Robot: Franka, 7 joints.
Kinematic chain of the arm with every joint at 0, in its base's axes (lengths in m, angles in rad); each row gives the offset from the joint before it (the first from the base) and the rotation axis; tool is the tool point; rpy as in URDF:
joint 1: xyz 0 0 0.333 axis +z
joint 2: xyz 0 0 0 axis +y
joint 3: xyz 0 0 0.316 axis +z
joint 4: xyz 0.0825 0 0 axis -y
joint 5: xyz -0.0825 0 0.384 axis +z
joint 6: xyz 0 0 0 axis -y
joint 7: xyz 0.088 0 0 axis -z
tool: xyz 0 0 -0.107 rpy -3.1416 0 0
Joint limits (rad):
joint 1: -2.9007..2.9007
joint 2: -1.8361..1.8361
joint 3: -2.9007..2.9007
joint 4: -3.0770..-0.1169
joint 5: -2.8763..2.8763
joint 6: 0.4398..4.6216
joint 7: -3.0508..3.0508
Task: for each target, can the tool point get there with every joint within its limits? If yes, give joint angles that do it. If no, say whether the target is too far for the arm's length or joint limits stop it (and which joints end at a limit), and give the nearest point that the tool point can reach.
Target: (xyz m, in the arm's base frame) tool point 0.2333 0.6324 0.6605
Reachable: yes | joints -1.2896 -0.4033 2.4646 -1.4698 -2.2852 1.5944 -2.1080
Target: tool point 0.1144 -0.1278 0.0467
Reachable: yes | joints -0.1466 1.2140 -0.7232 -2.5562 1.1521 0.7702 1.2989
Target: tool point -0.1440 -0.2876 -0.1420
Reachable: yes | joints -1.6733 1.1909 -0.1821 -2.1235 2.3081 2.5688 1.5710
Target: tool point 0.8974 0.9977 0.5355
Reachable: no: too far | nearest point 0.5673 0.6307 0.4610 | short by 0.499 m
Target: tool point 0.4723 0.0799 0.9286
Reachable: yes | joints 1.3164 0.6120 -1.9223 -0.9151 -0.2078 1.6747 2.2089
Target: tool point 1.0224 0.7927 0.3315
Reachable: no: too far | nearest point 0.6780 0.5257 0.3320 | short by 0.436 m
